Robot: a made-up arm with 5 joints.
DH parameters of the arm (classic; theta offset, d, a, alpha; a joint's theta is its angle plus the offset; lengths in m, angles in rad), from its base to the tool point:
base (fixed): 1.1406 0 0.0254 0
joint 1: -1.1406 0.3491 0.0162 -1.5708
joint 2: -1.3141 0 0.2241 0
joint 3: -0.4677 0 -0.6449 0
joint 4: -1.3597 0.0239 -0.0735 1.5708
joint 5: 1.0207 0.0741 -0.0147 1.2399
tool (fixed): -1.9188 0.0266 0 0
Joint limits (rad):
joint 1: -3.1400..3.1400
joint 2: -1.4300..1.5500
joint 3: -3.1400..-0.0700
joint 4: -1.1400..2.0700
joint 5: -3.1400..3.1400
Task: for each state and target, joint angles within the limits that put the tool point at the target. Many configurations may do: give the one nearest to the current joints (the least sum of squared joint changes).
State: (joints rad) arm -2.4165 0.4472 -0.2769 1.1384 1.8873
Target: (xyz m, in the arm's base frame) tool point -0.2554 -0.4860 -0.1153
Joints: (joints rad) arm -2.1338 0.5565 -0.9798 0.8997 1.9805
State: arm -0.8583 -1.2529 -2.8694 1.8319 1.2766
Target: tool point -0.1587 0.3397 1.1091
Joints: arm -0.9975 -0.9555 -2.4936 2.0700 1.2723
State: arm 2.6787 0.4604 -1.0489 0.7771 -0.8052
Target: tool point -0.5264 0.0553 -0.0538
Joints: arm 3.0902 0.1320 -0.6073 0.9948 -0.7077
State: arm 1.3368 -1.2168 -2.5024 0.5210 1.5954
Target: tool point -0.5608 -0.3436 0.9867
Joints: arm 0.6258 -1.4137 -2.2957 0.7059 1.5637
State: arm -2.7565 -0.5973 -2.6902 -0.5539 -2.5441
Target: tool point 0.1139 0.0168 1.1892
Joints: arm -2.8462 -0.2367 -2.6801 -1.1400 -2.4943
